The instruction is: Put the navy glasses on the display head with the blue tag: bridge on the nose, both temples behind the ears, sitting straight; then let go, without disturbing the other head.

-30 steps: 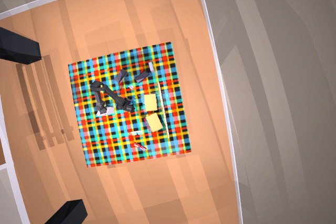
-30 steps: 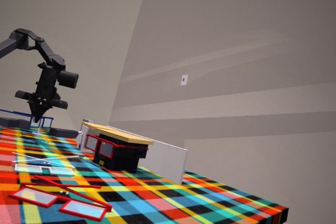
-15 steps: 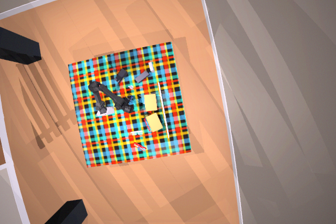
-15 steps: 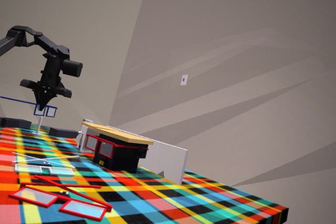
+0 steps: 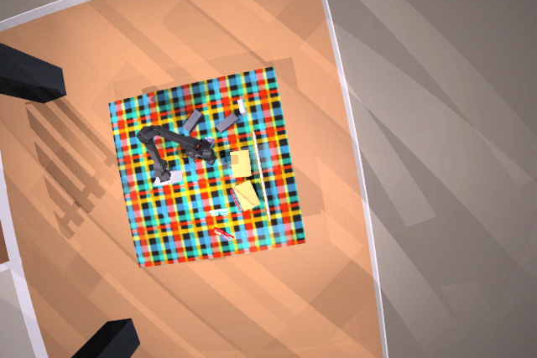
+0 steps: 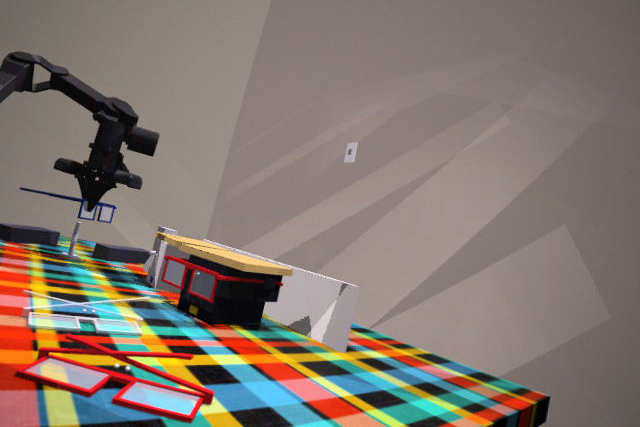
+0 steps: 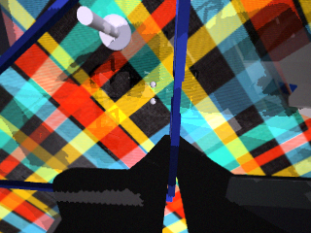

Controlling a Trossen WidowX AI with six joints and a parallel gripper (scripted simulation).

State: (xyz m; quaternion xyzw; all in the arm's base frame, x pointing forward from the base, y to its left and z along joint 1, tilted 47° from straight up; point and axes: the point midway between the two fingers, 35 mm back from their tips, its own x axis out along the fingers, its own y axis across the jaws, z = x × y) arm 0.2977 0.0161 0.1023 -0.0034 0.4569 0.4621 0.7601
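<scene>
Right now my gripper tip is 110 mm to the right of the grey post, 100 mm above it and 10 mm short of it. Round my gripper tip: black display head 340 mm to the right, 160 mm ahead, 60 mm below; then white upright panel 310 mm ahead, 230 mm to the right, 70 mm below; then white display head 180 mm ahead, 110 mm to the right, 60 mm below.
</scene>
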